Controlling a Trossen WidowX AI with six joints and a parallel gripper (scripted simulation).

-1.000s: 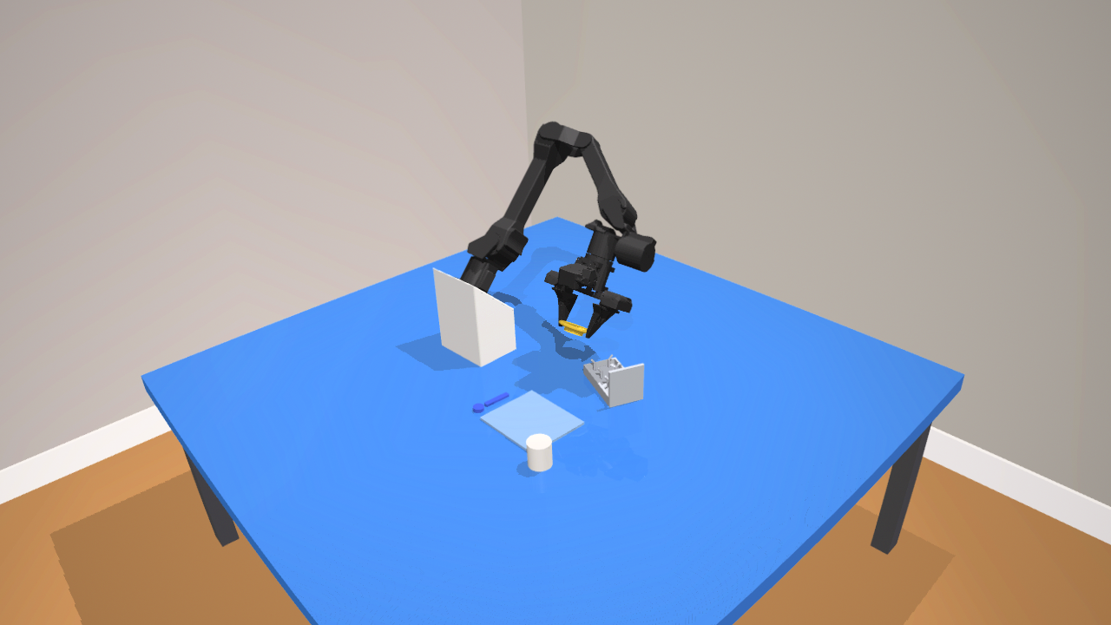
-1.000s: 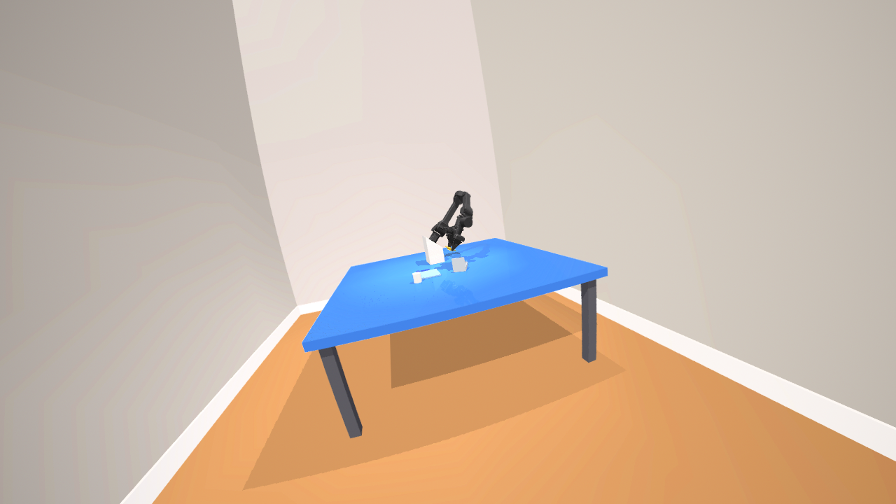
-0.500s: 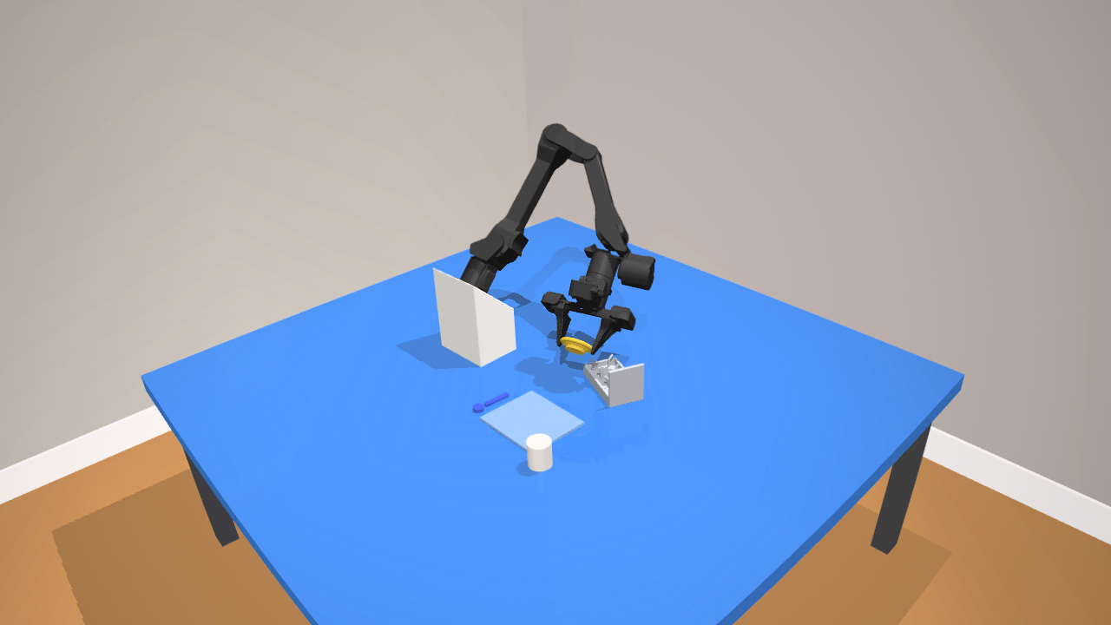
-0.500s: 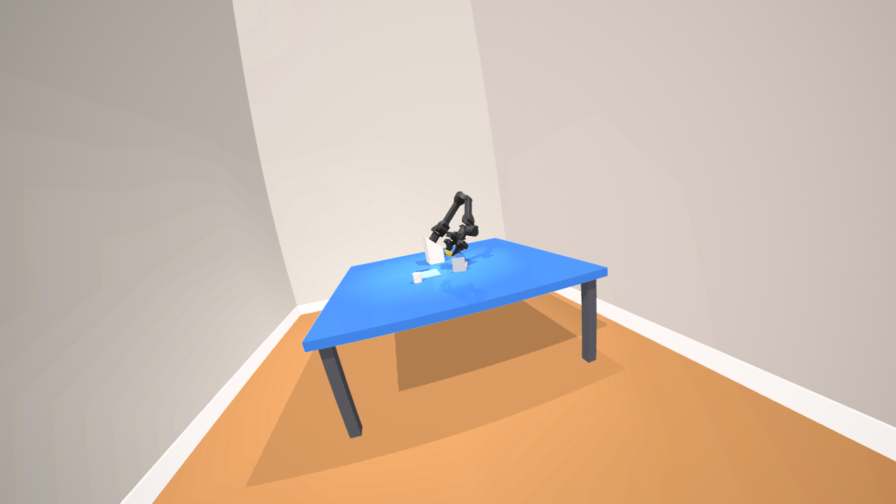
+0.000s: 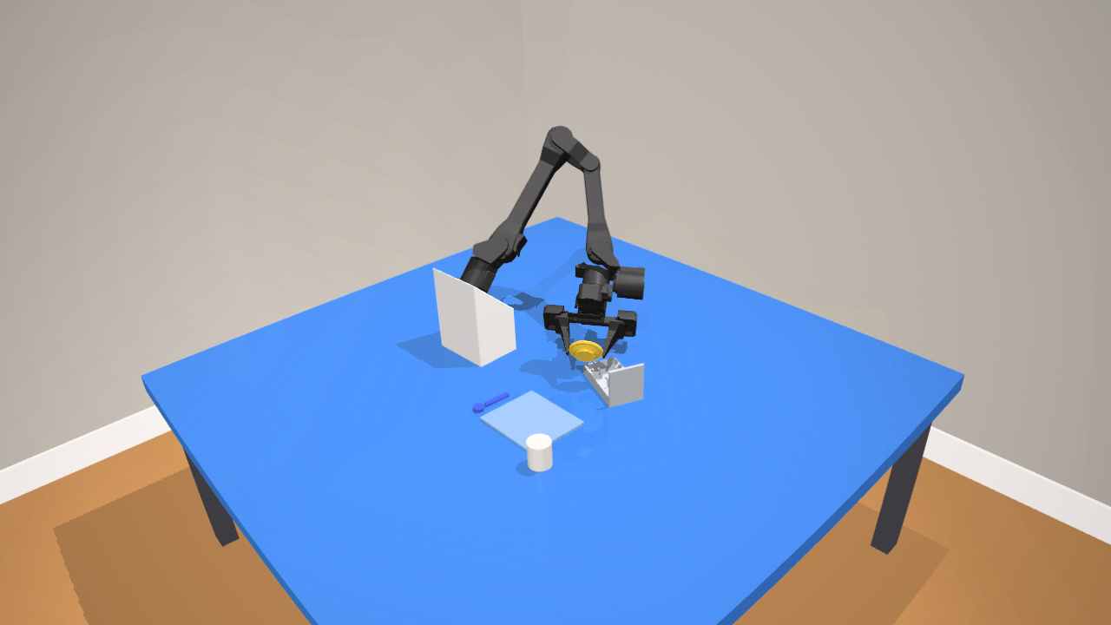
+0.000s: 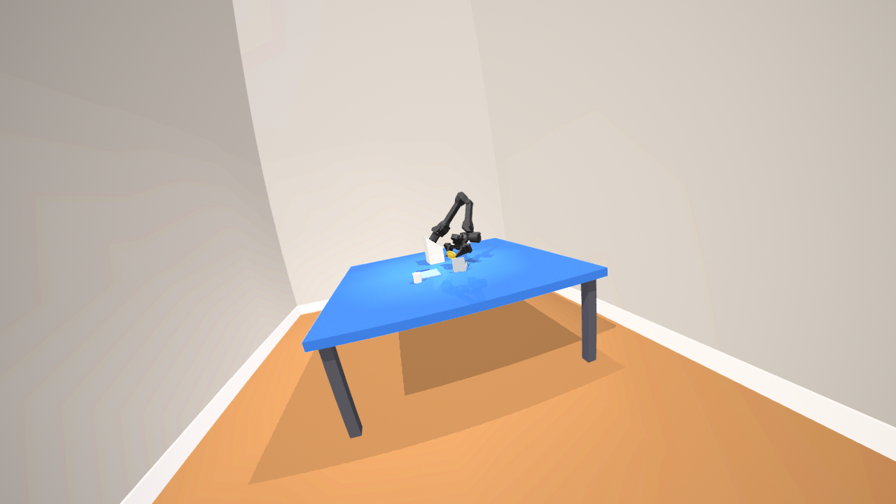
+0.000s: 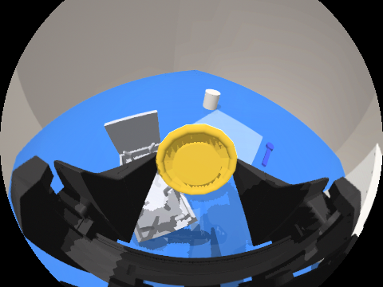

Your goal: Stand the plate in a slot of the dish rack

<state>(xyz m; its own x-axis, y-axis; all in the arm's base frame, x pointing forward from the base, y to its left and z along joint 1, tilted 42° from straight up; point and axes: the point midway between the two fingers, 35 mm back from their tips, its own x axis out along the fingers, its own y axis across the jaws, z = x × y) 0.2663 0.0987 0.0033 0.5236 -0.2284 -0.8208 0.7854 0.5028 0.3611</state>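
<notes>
Now: the grey dish rack 50 mm below my gripper tip, 40 mm to the left of it and 40 mm ahead of it. Also, from my gripper tip: yellow plate: 10 mm to the left; white cup: 230 mm to the right, 120 mm ahead, 50 mm below; dark blue spoon: 180 mm to the right, 90 mm behind, 70 mm below.
</notes>
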